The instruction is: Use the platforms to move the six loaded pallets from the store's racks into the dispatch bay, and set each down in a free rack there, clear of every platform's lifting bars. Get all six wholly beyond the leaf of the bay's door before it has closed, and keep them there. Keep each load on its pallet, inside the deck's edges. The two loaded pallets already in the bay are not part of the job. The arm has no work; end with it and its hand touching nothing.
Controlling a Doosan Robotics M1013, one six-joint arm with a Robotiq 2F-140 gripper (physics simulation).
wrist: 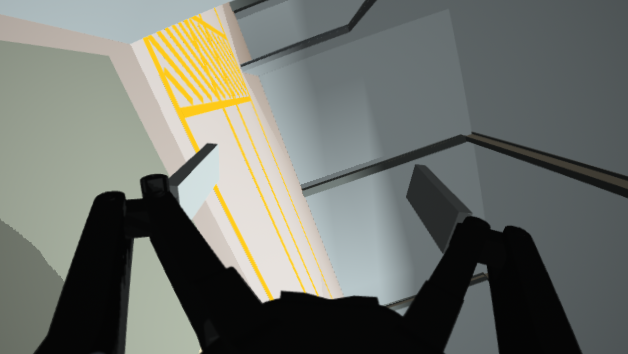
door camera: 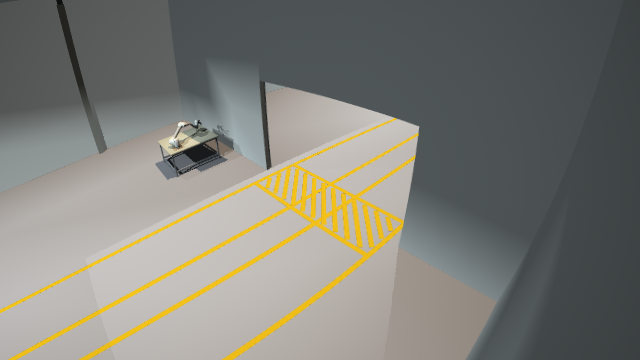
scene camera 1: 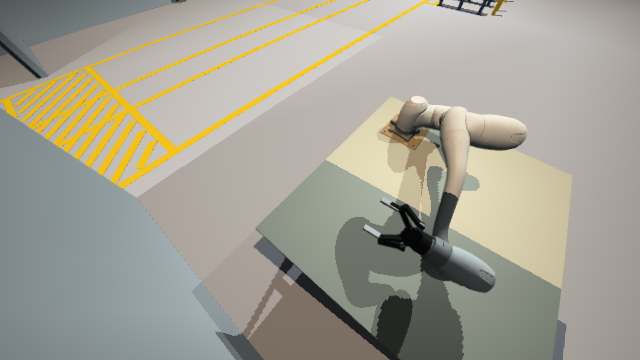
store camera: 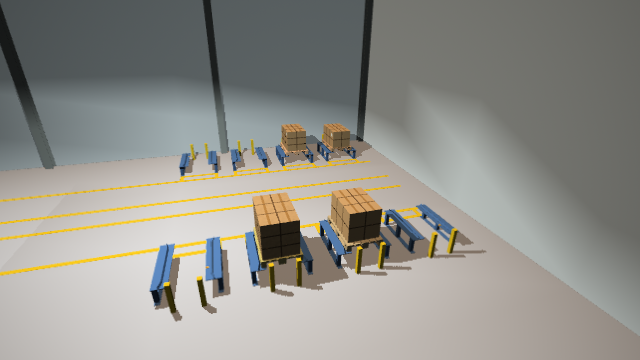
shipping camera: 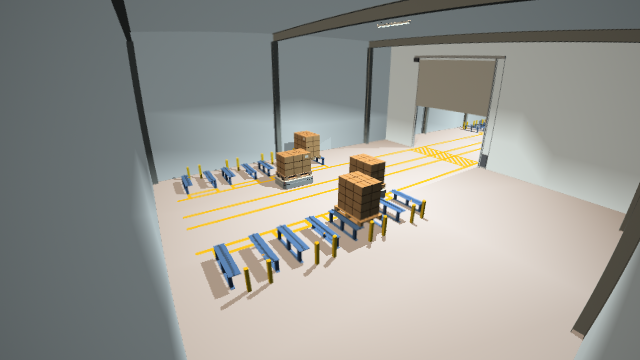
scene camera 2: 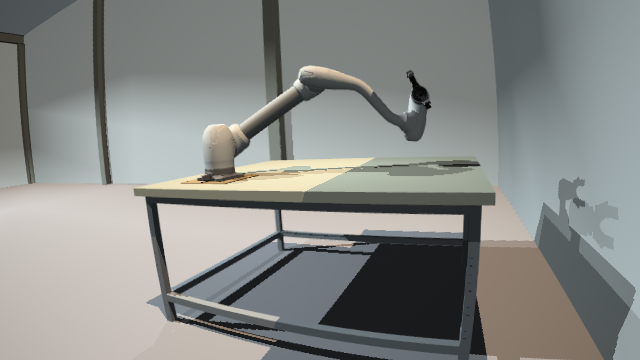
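Seen in the pictures: gripper, fingertip midpoint: point(wrist: 316, 171) point(door camera: 201, 122) point(scene camera 1: 372, 213) point(scene camera 2: 418, 86); arm's base, origin of the base link: point(door camera: 177, 147) point(scene camera 1: 404, 130) point(scene camera 2: 220, 178).
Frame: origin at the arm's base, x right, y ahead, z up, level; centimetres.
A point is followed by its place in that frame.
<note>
In the store camera, loaded pallets point(store camera: 293, 138) {x 772.4, y -951.0, z 20.4 cm} point(store camera: 336, 136) {x 789.5, y -1111.1, z 16.8 cm} stand on the back racks, and loaded pallets point(store camera: 276, 227) {x 179.7, y -865.7, z 40.8 cm} point(store camera: 356, 215) {x 207.2, y -1020.9, z 35.4 cm} on two near racks. In the shipping camera, a platform point(shipping camera: 295, 181) {x 307.2, y 1126.1, z -49.6 cm} carries a loaded pallet point(shipping camera: 293, 163) {x 316.1, y 1128.4, z 20.7 cm} in the aisle. Another loaded pallet point(shipping camera: 368, 167) {x 98.5, y 941.5, z 45.5 cm} is partly hidden behind the loaded pallet point(shipping camera: 358, 196) {x -70.4, y 1089.9, z 40.4 cm} on a near rack; its support is mostly hidden. A loaded pallet point(shipping camera: 306, 143) {x 501.0, y 997.2, z 40.8 cm} stands at the back rack row. The door leaf point(shipping camera: 456, 86) {x 340.7, y 244.3, z 300.4 cm} is partly lowered. My gripper point(scene camera 1: 376, 216) {x -32.4, y 93.3, z 38.2 cm} point(wrist: 316, 171) {x -32.4, y 93.3, z 38.2 cm} is open and empty, above the table.
Unloaded bay racks include a near-left one with a blue beam point(shipping camera: 226, 265) {x -105.4, y 1445.0, z -40.7 cm} and a back-left one with a beam point(shipping camera: 186, 183) {x 447.9, y 1521.4, z -40.7 cm}. Yellow posts point(shipping camera: 247, 279) {x -167.5, y 1411.7, z -41.0 cm} stand behind the near racks. A hatched floor zone point(door camera: 330, 207) {x 398.3, y 237.8, z -75.6 cm} crosses the doorway. The arm's table point(scene camera 2: 225, 192) {x 25.7, y 30.0, z -1.5 cm} stands beside the wall.
</note>
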